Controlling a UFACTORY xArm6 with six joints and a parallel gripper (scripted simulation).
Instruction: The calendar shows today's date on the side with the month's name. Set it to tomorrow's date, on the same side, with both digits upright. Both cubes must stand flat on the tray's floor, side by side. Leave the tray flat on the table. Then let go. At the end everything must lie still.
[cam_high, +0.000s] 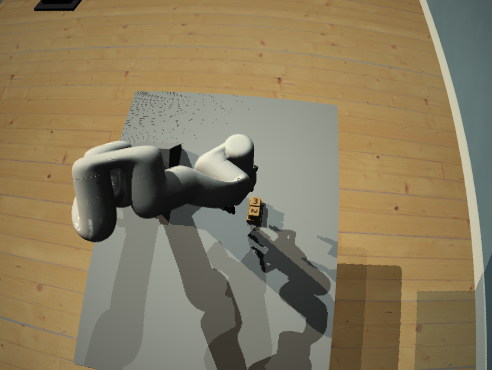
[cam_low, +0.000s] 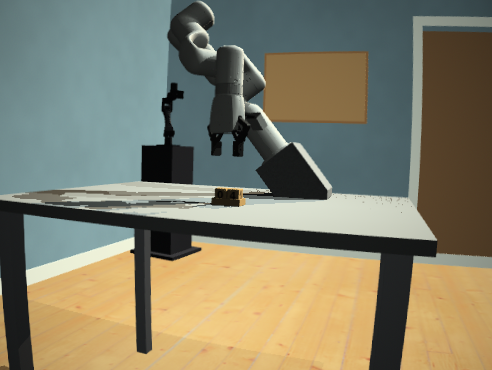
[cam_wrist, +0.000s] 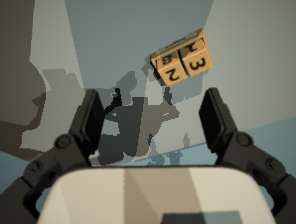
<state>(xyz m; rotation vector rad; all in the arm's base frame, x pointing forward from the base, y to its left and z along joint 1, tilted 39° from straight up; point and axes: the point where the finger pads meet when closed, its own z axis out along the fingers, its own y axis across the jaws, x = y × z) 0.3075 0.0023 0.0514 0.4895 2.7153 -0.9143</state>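
Now: the wooden number cube 4 cm ahead of my hand, 1 cm to the left of it and 11 cm below it. Round my hand: wooden calendar tray: 4 cm ahead, 3 cm to the left, 12 cm below.
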